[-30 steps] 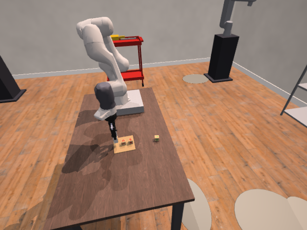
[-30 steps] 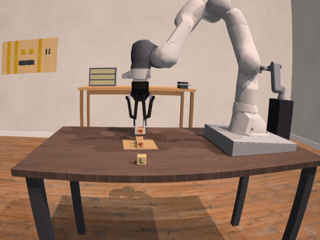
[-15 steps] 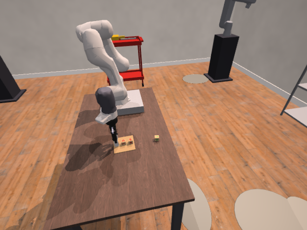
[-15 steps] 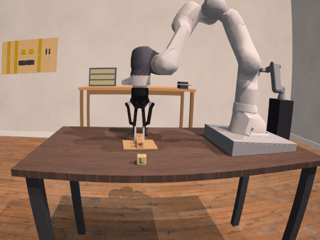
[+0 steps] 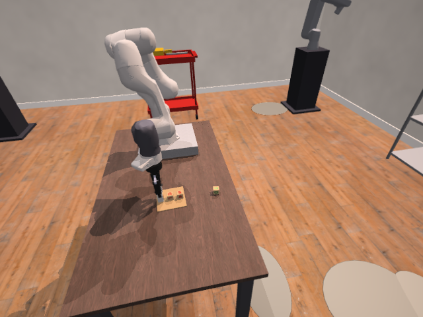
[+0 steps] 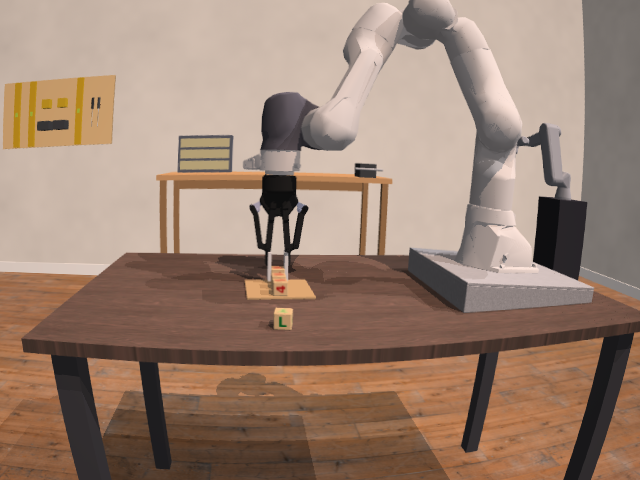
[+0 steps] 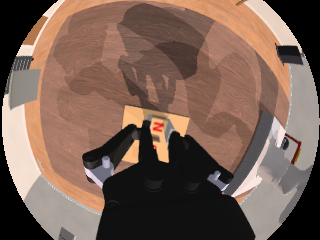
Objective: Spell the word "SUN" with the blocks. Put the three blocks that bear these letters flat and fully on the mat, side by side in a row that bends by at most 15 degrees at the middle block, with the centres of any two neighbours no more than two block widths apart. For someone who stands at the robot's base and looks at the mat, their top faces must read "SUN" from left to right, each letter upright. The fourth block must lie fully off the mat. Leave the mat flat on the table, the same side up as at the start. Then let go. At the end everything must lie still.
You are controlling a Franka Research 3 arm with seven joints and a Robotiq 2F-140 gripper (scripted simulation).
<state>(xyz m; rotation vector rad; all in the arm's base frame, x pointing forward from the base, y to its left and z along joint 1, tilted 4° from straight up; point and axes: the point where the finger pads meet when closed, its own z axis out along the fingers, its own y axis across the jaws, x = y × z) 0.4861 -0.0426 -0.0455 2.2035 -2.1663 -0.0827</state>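
The N block is 2 cm below my hand. Round my hand: mat: 5 cm to the left, 4 cm below; then S block: 10 cm to the left, 2 cm below; then U block: 5 cm to the left, 2 cm below.
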